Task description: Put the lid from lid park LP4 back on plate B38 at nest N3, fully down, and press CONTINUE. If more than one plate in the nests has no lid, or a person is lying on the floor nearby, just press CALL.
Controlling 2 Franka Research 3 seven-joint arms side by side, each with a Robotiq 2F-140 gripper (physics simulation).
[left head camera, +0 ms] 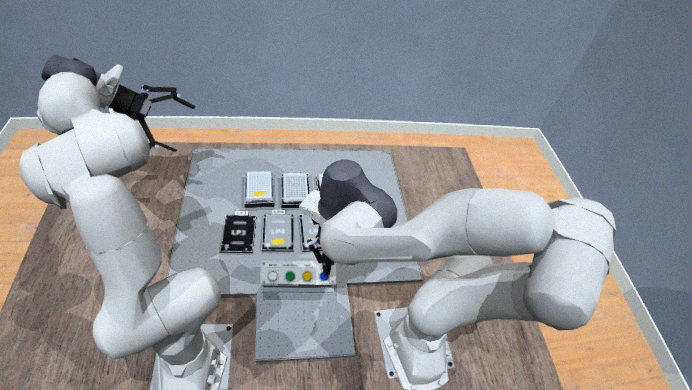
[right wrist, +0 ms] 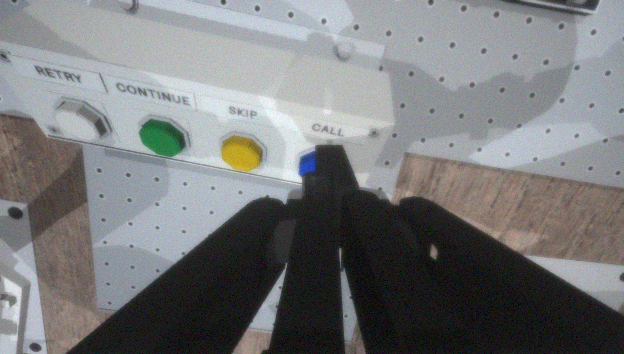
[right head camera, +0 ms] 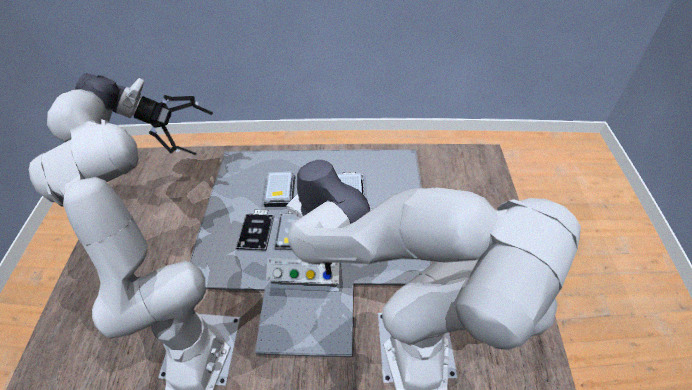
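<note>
The blue CALL button [left head camera: 323, 276] [right head camera: 327, 275] [right wrist: 307, 164] is at the right end of the button panel [left head camera: 298, 284] [right head camera: 304, 283] [right wrist: 330, 90]. My right gripper [right wrist: 328, 166] is shut and empty, its fingertips over the CALL button and partly hiding it; contact cannot be told. The green CONTINUE button [left head camera: 290, 276] [right head camera: 294, 274] [right wrist: 162, 137] is farther left. A clear lid [left head camera: 278, 230] with a yellow tag lies at LP4, partly hidden in the right head camera. My left gripper [left head camera: 185, 127] [right head camera: 204, 133] is open and empty, raised at the upper left. The nest labels are unreadable.
Two plates [left head camera: 259, 185] [left head camera: 295, 187] stand in the back row; my right arm hides part of that row. A black lid park LP3 [left head camera: 238, 233] [right head camera: 255, 231] is left of LP4. The yellow SKIP button [right wrist: 242, 153] sits beside CALL. No person shows.
</note>
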